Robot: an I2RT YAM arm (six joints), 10 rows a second.
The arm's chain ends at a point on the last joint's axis. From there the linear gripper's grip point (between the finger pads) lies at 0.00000 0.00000 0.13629 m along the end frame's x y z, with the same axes.
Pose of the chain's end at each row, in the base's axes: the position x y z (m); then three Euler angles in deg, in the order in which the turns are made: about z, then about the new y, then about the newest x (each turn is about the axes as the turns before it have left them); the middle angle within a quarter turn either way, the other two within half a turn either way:
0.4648 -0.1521 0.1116 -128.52 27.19 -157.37
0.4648 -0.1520 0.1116 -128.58 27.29 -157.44
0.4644 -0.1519 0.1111 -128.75 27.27 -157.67
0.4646 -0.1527 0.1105 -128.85 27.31 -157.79
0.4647 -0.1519 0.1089 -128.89 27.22 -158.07
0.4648 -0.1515 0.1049 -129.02 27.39 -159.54
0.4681 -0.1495 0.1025 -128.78 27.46 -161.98
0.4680 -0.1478 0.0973 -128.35 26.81 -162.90
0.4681 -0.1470 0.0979 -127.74 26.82 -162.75
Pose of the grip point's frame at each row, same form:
0.5416 -0.1398 -0.0003 -128.52 27.19 -157.37
0.5417 -0.1395 -0.0003 -128.58 27.29 -157.44
0.5409 -0.1393 -0.0010 -128.75 27.27 -157.67
0.5410 -0.1399 -0.0016 -128.85 27.31 -157.79
0.5406 -0.1388 -0.0035 -128.89 27.22 -158.07
0.5388 -0.1359 -0.0085 -129.02 27.39 -159.54
0.5384 -0.1293 -0.0125 -128.78 27.46 -161.98
0.5359 -0.1266 -0.0190 -128.35 26.81 -162.90
0.5360 -0.1253 -0.0183 -127.74 26.82 -162.75

